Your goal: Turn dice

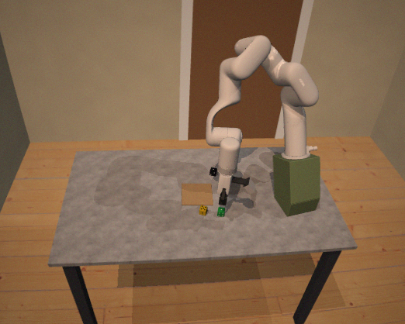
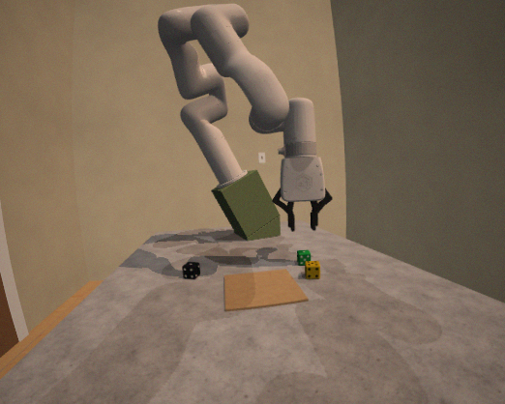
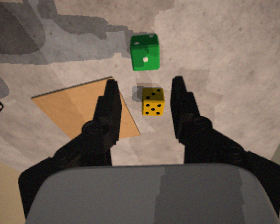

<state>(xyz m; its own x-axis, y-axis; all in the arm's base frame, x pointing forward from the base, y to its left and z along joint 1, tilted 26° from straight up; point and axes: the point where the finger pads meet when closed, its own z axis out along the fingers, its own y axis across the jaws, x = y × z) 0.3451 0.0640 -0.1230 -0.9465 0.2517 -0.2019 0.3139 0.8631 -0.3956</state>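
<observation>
The green die lies 9 cm below my hand. From my hand the other things lie so: tan mat 13 cm to the right, 10 cm below, 9 cm ahead; yellow die 9 cm below, 8 cm ahead, 2 cm to the right; black die 27 cm to the right, 9 cm below, 1 cm behind.
</observation>
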